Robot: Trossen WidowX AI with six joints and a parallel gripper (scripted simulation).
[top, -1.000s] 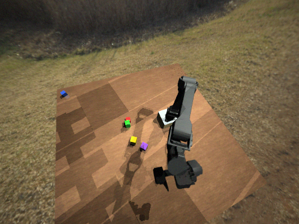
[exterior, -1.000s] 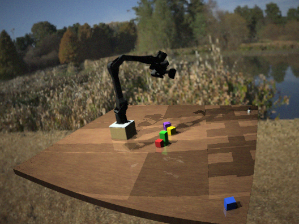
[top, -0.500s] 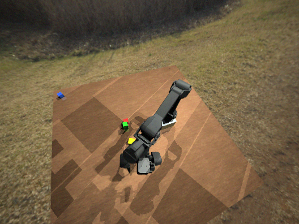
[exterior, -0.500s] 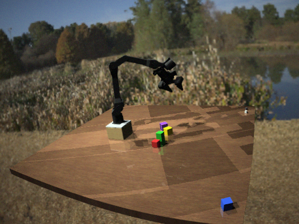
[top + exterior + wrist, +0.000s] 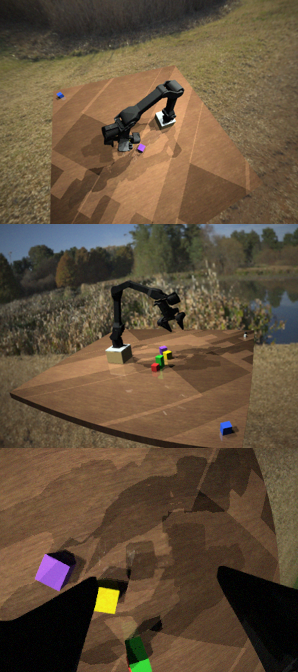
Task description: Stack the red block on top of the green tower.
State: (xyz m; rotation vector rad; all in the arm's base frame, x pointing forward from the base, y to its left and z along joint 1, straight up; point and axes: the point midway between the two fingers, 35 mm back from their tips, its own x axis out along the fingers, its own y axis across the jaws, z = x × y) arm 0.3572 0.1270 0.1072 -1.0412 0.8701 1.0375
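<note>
Now: gripper tip 5 cm past the red block, 22 cm to the left of it and 15 cm above it. Also, from my gripper tip: purple block (12 cm behind, 1 cm to the left, 14 cm below); yellow block (6 cm behind, 5 cm to the right, 14 cm below); blue block (46 cm ahead, 62 cm to the right, 15 cm below).
</note>
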